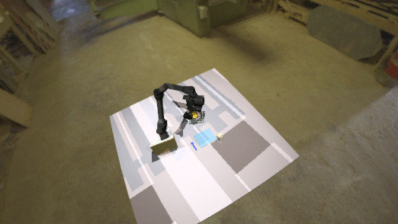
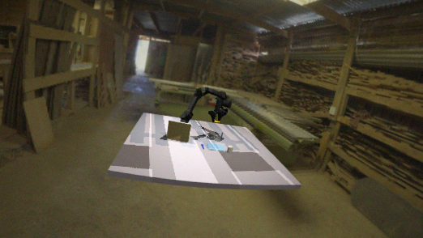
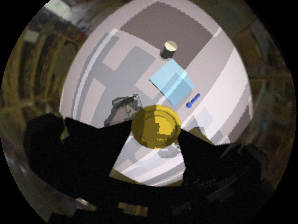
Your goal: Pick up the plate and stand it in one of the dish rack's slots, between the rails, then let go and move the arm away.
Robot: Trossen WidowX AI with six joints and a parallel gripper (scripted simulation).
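Right now the dish rack is 40 mm ahead of my gripper tip, 70 mm to the left of it and 160 mm below it. Also, from my gripper tip: light blue mat 10 mm ahead, 130 mm to the right, 180 mm below; then blue spoon 110 mm behind, 140 mm to the right, 180 mm below; then plate 10 mm above.
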